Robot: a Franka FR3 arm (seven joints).
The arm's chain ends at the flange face. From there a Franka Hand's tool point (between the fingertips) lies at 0.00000 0.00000 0.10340 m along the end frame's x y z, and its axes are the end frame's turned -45 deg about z.
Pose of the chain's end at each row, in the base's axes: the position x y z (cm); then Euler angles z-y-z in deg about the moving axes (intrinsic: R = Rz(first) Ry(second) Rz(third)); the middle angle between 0 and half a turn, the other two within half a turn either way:
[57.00, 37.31, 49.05, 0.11, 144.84, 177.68]
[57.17, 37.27, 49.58, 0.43, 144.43, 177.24]
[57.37, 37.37, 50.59, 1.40, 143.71, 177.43]
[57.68, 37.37, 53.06, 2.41, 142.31, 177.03]
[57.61, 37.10, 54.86, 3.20, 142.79, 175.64]
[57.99, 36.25, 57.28, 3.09, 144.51, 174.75]
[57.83, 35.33, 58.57, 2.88, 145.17, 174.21]
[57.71, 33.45, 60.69, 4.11, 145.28, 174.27]
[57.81, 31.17, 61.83, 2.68, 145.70, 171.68]
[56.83, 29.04, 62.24, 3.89, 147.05, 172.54]
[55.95, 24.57, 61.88, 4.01, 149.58, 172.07]
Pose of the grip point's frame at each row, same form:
[62.95, 37.32, 40.60, 0.11, 144.84, 132.68]
[63.18, 37.32, 41.17, 0.43, 144.43, 132.24]
[63.49, 37.52, 42.26, 1.40, 143.71, 132.43]
[64.00, 37.64, 44.88, 2.41, 142.31, 132.03]
[63.85, 37.45, 46.62, 3.20, 142.79, 130.64]
[63.98, 36.57, 48.86, 3.09, 144.51, 129.75]
[63.73, 35.63, 50.08, 2.88, 145.17, 129.21]
[63.58, 33.87, 52.19, 4.11, 145.28, 129.27]
[63.63, 31.44, 53.29, 2.68, 145.70, 126.68]
[62.44, 29.42, 53.56, 3.89, 147.05, 127.54]
[61.17, 24.94, 52.96, 4.01, 149.58, 127.07]

